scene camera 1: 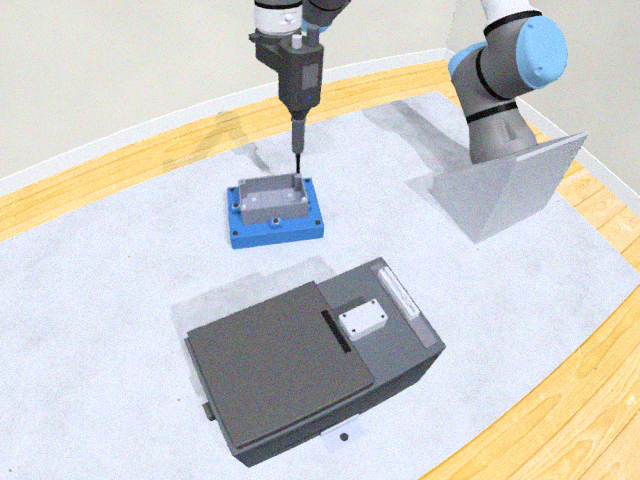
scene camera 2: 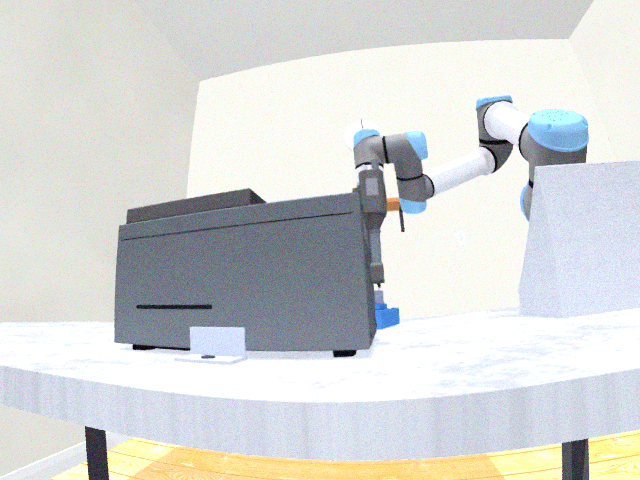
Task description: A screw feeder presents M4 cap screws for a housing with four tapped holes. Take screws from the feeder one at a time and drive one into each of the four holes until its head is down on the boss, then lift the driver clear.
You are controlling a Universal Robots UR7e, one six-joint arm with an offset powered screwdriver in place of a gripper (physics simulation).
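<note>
The grey open-topped housing [scene camera 1: 273,210] [scene camera 2: 378,296] sits in a blue fixture [scene camera 1: 279,239] [scene camera 2: 387,317]. My screwdriver [scene camera 1: 298,172] [scene camera 2: 378,285] hangs upright with its thin dark bit at the housing's back right corner boss in scene camera 1. In scene camera 2 the tip is just above the housing. Whether a screw is on the bit is too small to tell. Screw heads on the corner bosses cannot be made out. The dark grey screw feeder [scene camera 1: 279,361] [scene camera 2: 242,273] stands in front, with a white block [scene camera 1: 363,318] on its top; it partly hides the fixture in scene camera 2.
A pale angled panel [scene camera 1: 509,188] [scene camera 2: 594,237] stands in front of the arm's base at the right. A white strip [scene camera 1: 398,291] lies along the feeder's right end. A small pale bracket [scene camera 1: 354,429] [scene camera 2: 217,342] with a dark spot is at the feeder's front side.
</note>
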